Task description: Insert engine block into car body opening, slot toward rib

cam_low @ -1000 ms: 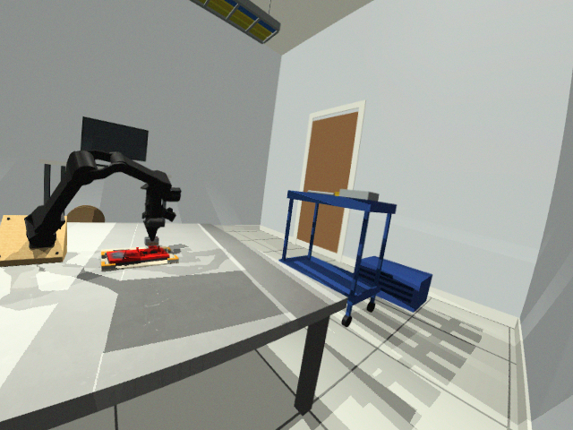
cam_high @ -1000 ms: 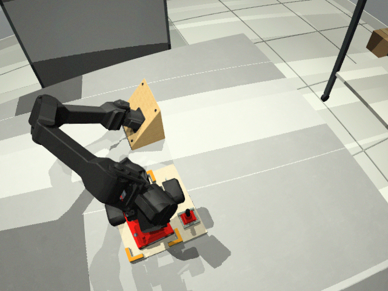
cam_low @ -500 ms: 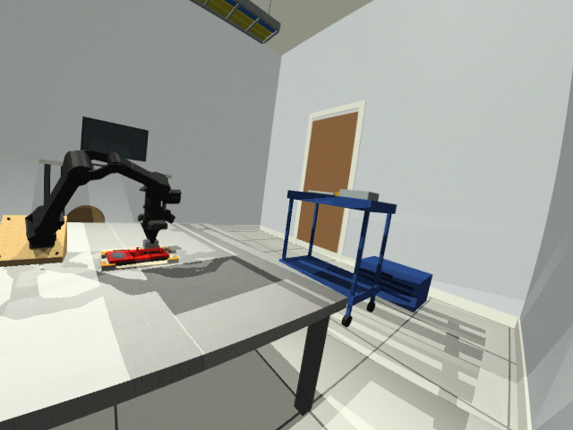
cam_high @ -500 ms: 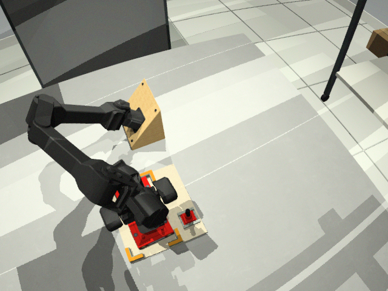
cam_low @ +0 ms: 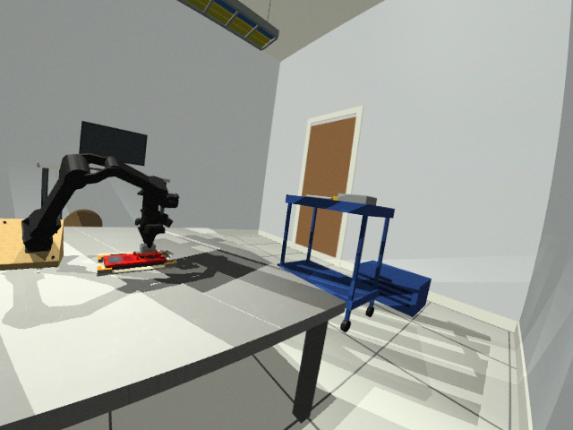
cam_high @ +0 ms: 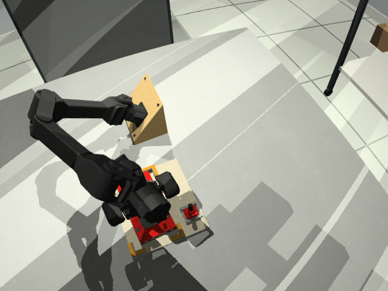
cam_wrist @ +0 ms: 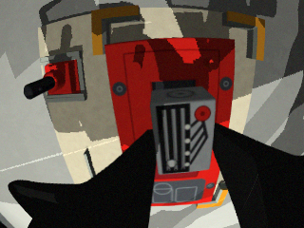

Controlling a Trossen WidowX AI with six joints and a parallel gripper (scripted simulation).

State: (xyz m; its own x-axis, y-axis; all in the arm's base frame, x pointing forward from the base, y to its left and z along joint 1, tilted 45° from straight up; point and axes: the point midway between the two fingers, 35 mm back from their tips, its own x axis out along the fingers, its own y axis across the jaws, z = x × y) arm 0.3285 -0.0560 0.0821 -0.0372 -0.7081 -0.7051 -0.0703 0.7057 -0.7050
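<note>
Now: the grey engine block 1 cm below my gripper tip.
</note>
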